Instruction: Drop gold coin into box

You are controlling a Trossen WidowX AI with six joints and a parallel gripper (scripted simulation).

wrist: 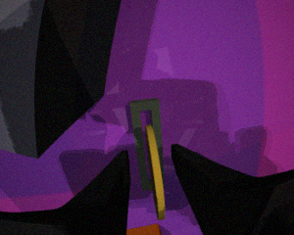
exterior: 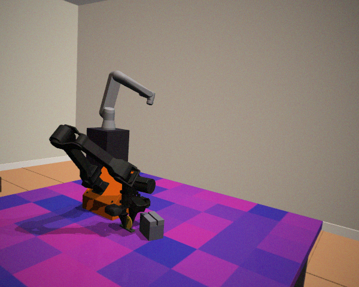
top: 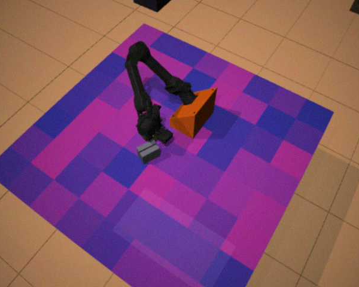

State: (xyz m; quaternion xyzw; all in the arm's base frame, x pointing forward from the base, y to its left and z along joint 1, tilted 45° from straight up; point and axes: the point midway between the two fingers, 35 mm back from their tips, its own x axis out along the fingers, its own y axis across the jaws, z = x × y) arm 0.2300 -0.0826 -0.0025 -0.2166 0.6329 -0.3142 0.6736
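Now: the thin gold coin 2 cm above my gripper tip.
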